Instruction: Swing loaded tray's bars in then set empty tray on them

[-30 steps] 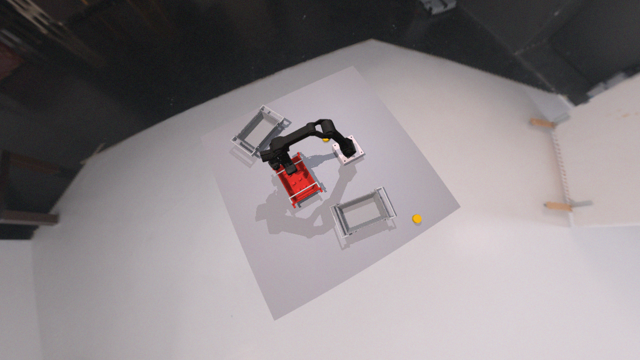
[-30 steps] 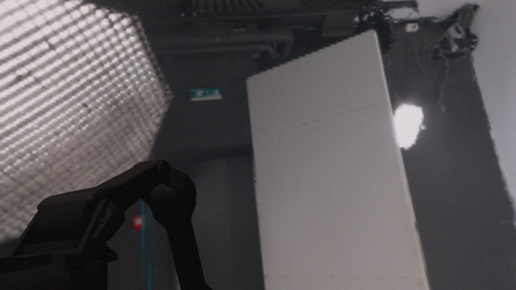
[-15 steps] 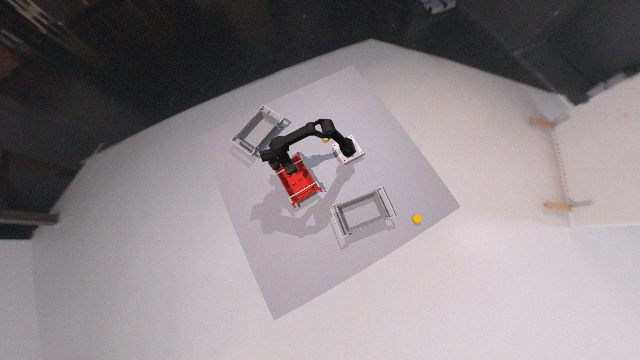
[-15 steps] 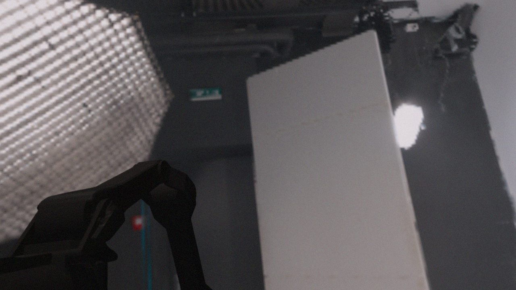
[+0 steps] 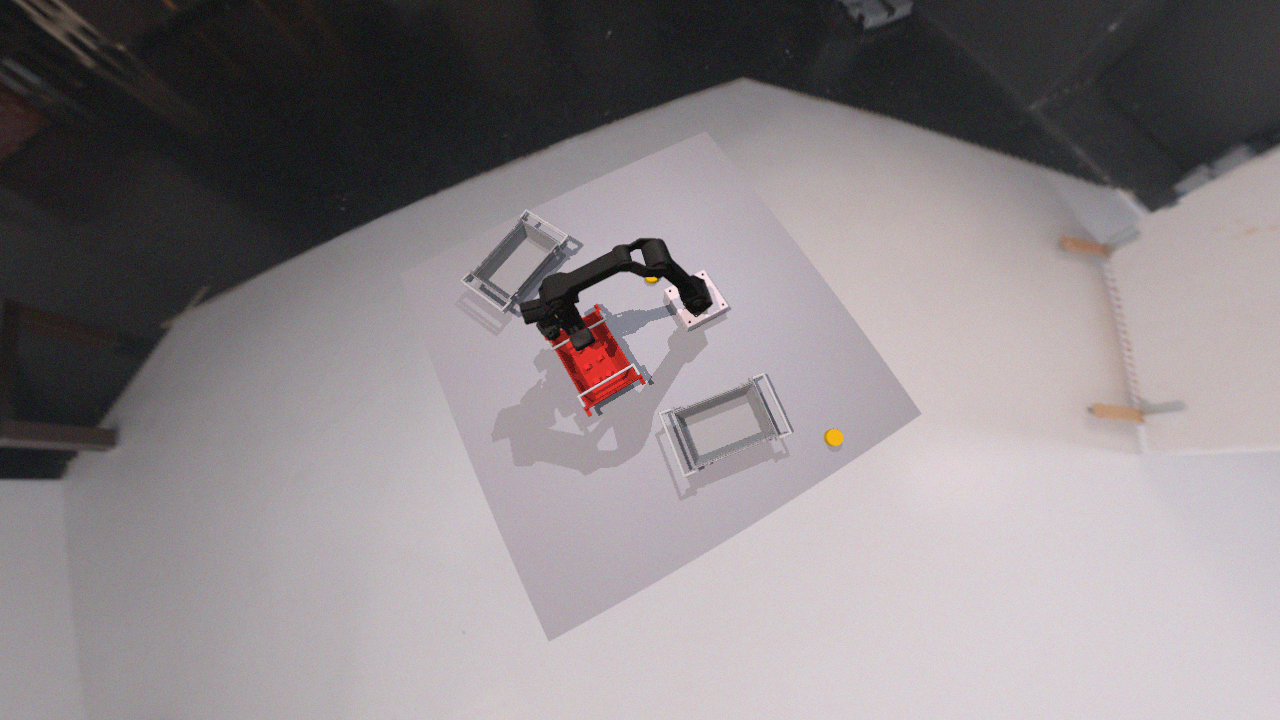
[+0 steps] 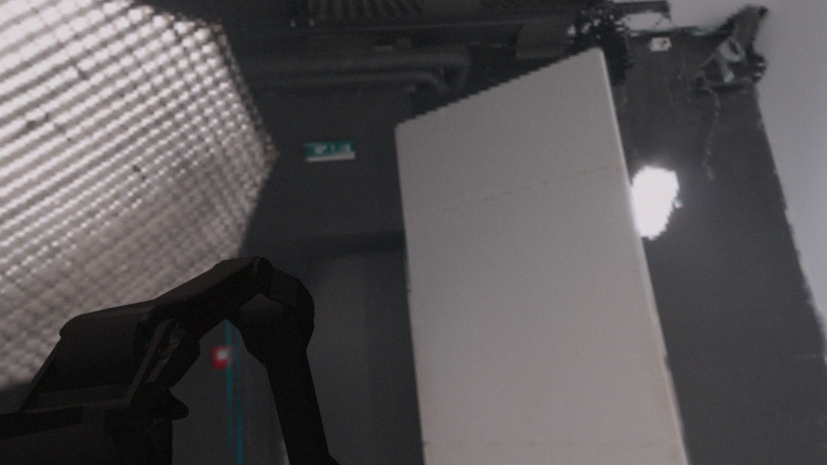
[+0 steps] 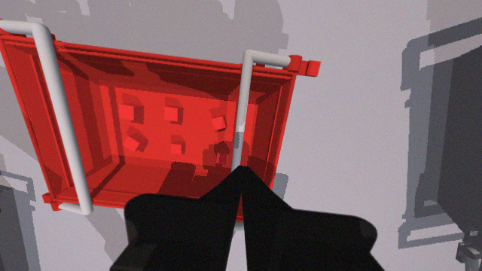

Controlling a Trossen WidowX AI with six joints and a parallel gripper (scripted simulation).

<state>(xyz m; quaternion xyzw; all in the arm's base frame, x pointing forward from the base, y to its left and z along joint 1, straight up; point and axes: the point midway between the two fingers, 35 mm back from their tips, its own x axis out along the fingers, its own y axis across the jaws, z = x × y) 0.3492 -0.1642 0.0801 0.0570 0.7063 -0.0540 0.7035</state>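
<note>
Now: gripper tip 15 cm past the grey tray, 50 cm to the right of it and 4 cm above it.
</note>
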